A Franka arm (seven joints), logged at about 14 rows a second.
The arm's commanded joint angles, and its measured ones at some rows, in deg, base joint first. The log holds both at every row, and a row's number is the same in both.
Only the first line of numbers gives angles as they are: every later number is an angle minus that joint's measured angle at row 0.
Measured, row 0:
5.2, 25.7, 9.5, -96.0, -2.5, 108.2, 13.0
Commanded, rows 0 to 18:
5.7, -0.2, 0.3, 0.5, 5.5, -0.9, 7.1
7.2, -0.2, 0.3, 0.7, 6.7, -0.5, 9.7
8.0, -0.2, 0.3, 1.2, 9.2, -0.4, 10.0
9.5, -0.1, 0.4, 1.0, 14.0, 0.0, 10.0
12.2, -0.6, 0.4, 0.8, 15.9, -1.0, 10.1
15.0, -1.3, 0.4, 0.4, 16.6, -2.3, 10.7
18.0, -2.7, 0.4, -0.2, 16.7, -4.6, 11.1
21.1, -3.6, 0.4, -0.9, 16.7, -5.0, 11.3
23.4, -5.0, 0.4, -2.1, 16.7, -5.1, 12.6
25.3, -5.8, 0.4, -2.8, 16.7, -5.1, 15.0
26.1, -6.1, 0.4, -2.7, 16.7, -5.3, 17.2
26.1, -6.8, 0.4, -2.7, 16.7, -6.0, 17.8
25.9, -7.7, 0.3, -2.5, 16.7, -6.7, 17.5
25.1, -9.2, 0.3, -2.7, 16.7, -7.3, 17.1
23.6, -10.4, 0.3, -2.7, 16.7, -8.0, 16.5
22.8, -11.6, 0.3, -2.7, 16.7, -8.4, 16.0
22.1, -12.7, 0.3, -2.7, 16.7, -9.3, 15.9
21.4, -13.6, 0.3, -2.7, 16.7, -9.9, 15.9
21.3, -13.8, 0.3, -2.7, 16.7, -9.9, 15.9
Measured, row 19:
22.0, -11.5, 0.1, -0.8, 15.4, -9.8, 17.4
